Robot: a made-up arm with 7 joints. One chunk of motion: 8 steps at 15 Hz.
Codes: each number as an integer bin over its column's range. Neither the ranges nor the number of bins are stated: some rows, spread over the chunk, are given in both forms.
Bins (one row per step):
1: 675 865 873 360 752 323 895
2: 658 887 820 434 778 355 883
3: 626 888 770 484 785 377 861
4: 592 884 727 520 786 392 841
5: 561 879 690 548 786 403 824
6: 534 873 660 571 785 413 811
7: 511 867 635 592 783 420 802
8: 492 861 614 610 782 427 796
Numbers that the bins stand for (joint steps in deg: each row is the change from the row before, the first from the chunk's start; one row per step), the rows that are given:
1: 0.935 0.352 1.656 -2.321 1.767 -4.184 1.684
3: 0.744 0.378 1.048 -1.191 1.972 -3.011 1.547
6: 0.385 0.361 0.398 -0.399 1.972 -2.229 1.347
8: 0.221 0.348 0.126 -0.043 1.953 -1.925 1.287
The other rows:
2: 0.869 0.377 1.343 -1.647 1.928 -3.489 1.636
4: 0.611 0.373 0.794 -0.863 1.978 -2.685 1.467
5: 0.490 0.368 0.575 -0.608 1.978 -2.446 1.399
7: 0.295 0.355 0.250 -0.207 1.959 -2.077 1.311

